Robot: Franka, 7 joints.
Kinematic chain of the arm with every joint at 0, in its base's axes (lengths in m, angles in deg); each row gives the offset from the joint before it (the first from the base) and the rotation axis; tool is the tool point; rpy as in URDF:
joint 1: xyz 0 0 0.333 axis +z
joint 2: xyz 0 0 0 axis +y
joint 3: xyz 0 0 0.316 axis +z
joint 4: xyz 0.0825 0 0 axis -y
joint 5: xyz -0.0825 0 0.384 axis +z
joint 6: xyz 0 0 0 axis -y
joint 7: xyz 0.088 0 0 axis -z
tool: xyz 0 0 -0.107 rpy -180 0 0
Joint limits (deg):
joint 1: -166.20..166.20
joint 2: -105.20..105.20
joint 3: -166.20..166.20
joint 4: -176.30..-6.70
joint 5: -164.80..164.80
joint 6: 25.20..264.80
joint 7: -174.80..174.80
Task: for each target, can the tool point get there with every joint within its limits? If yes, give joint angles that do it. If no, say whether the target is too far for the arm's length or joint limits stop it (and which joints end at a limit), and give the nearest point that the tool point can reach.
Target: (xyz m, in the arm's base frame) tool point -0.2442 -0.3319 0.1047
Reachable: yes | joints -21.50 -76.89 -118.43 -121.42 -14.02 87.20 140.13
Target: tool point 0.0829 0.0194 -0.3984
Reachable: no: joint limits stop it (at a limit: joint 2) | nearest point 0.1057 0.0247 -0.3312 | short by 0.071 m
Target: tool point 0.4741 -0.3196 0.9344
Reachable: yes | joints -60.85 32.58 49.72 -35.57 -65.53 183.70 -22.30
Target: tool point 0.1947 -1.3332 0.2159
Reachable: no: too far | nearest point 0.1235 -0.8457 0.2587 | short by 0.495 m
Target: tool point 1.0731 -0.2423 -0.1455
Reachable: no: too far | nearest point 0.7674 -0.1733 -0.0092 | short by 0.342 m
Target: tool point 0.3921 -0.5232 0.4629
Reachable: yes | joints 67.98 -26.49 -112.05 -107.06 32.92 153.29 18.64
